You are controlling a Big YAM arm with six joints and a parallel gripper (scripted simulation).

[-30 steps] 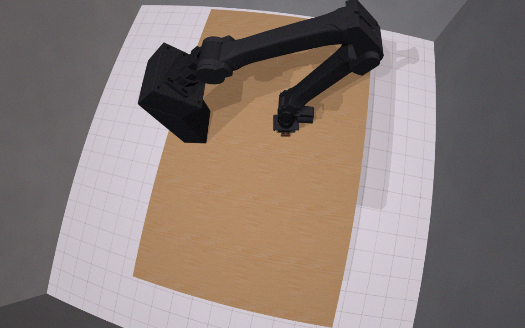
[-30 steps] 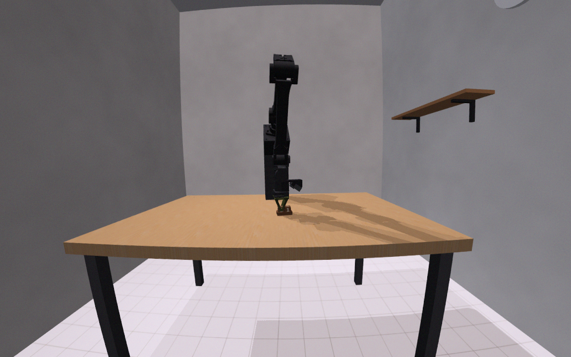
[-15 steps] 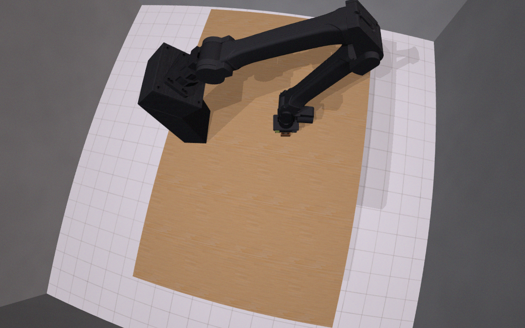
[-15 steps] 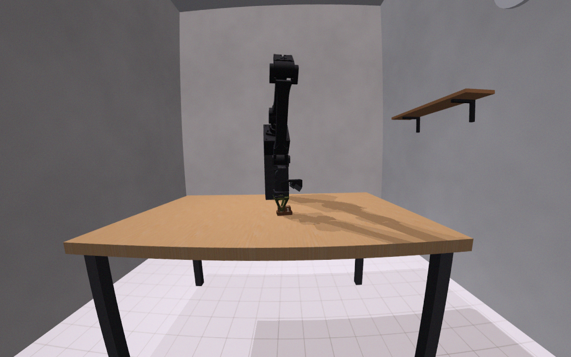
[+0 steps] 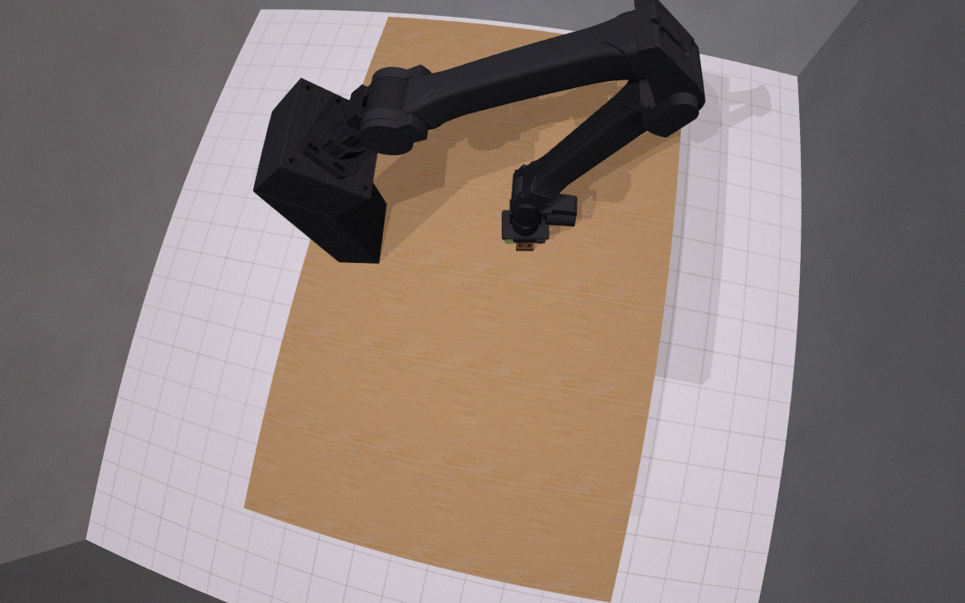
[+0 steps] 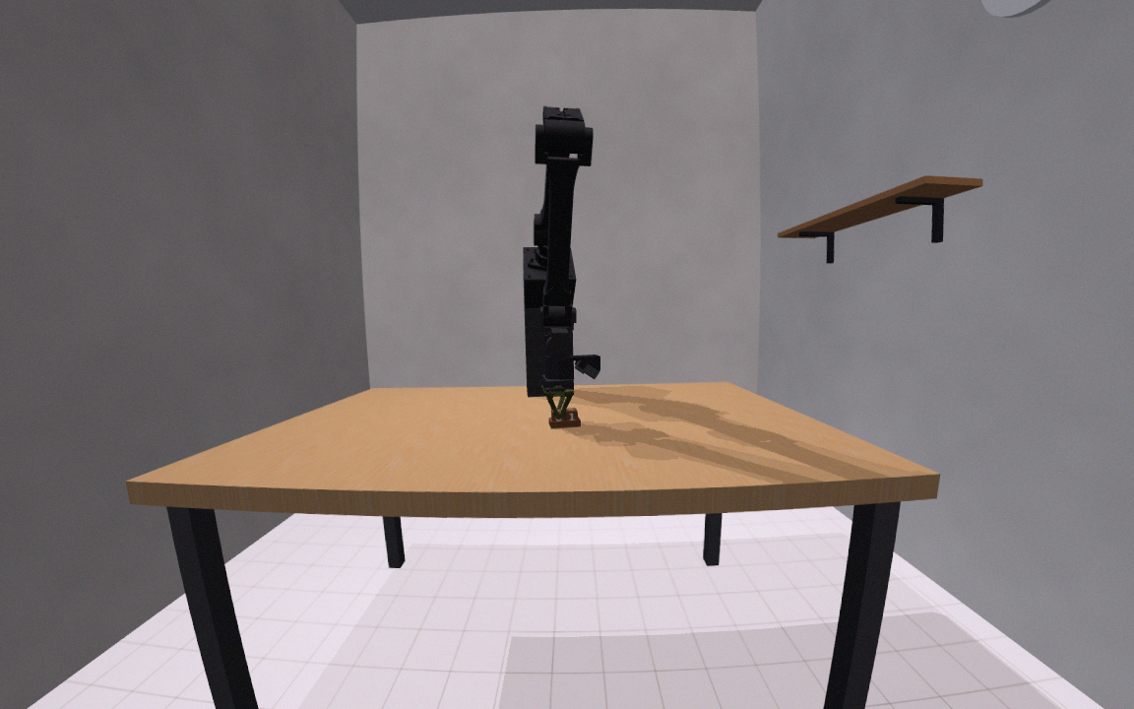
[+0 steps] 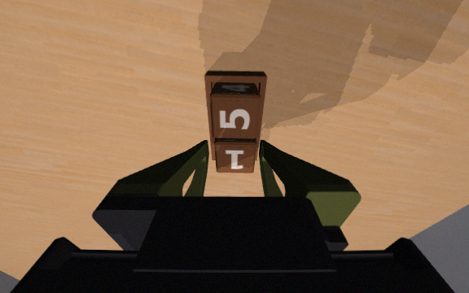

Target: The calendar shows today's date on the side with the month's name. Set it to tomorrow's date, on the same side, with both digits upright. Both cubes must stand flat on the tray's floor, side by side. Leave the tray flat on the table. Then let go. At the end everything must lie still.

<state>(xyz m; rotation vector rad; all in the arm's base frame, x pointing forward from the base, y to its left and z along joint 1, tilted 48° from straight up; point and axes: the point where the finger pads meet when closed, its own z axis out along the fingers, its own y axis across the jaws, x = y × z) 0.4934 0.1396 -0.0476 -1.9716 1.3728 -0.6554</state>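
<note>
The cube lies 1 cm below my hand. Also, from my hand: brown calendar tray (2 cm below, 1 cm to the left, 1 cm behind).
</note>
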